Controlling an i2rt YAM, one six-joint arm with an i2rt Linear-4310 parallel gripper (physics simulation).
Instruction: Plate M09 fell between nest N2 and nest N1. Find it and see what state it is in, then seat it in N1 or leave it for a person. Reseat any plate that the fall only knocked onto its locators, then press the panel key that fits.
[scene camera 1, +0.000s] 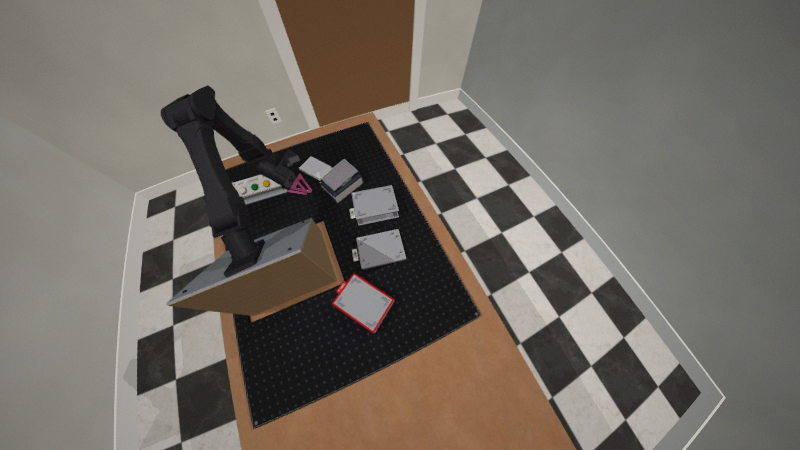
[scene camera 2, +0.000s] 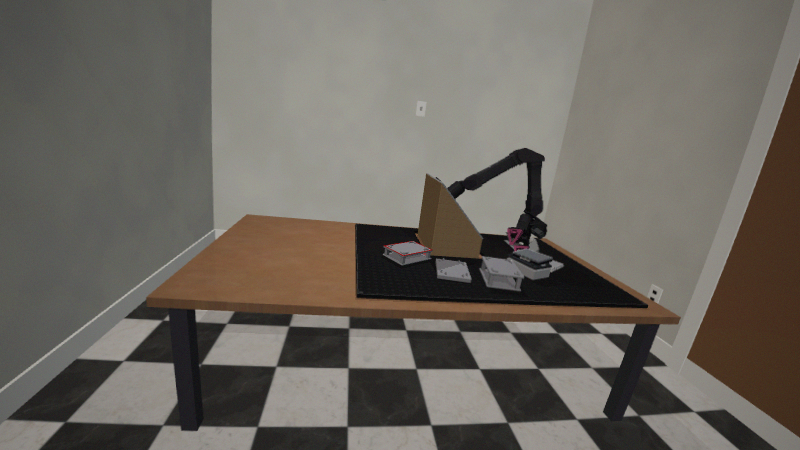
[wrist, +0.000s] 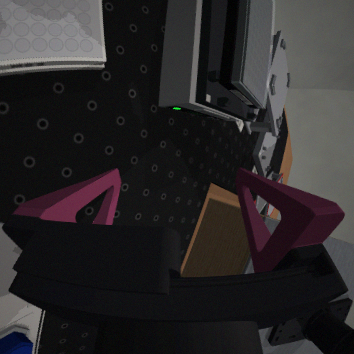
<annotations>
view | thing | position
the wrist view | my gripper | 177, 174
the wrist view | button box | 28, 318
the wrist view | white plate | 42, 42
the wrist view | lid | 250, 74
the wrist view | station N2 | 262, 152
</annotations>
